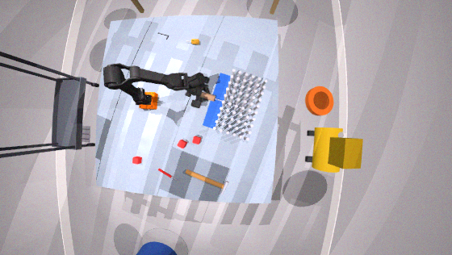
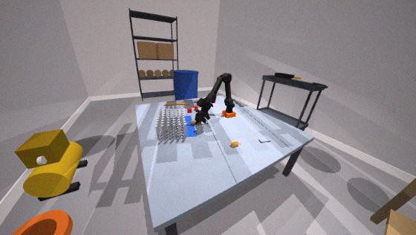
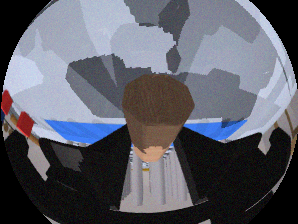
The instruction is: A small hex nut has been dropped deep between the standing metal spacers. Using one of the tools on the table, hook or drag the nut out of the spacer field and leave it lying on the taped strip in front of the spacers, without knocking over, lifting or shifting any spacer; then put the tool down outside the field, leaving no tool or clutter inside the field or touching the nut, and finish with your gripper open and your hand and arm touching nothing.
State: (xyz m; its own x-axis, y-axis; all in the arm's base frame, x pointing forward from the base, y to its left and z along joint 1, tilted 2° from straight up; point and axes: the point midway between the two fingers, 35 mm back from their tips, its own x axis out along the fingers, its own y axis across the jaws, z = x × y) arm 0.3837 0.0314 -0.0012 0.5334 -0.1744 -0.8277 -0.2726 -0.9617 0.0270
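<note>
The blue taped strip is 50 mm ahead of my gripper tip, 20 mm to the right of it and 10 mm below it. The rest, counted from my gripper tip: red-handled tool 240 mm behind, 520 mm to the right; dark angled hook 340 mm behind, 450 mm to the left, 10 mm below; orange piece 120 mm behind, 390 mm to the left.
</note>
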